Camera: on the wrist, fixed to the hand. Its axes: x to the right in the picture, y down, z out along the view.
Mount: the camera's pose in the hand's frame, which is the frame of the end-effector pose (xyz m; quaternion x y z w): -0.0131 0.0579 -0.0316 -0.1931 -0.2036 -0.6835 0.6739
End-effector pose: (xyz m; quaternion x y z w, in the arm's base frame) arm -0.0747 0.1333 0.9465 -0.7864 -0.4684 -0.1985 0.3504
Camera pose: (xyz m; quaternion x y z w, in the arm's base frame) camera -0.0298 0.0839 0.9383 0.3179 0.8861 0.3036 0.1468
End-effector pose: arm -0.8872 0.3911 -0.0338 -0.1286 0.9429 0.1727 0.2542
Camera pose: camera -0.9091 0.4333 0.0138 -0.7450 0.4624 0.1509 0.4565
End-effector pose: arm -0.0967 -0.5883 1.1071 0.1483 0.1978 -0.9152 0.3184
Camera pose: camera -0.0451 -0.6086 1.0691 0.2831 -0.3465 0.8263 0.3420
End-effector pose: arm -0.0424 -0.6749 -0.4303 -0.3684 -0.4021 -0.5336 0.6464
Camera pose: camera 0.0173 -0.6891 -0.4578 0.2069 0.5513 0.8040 0.0821
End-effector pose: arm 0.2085 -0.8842 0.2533 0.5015 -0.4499 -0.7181 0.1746
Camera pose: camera 0.2303 -0.9208 0.3053 -0.4655 -0.1427 0.7922 0.3679
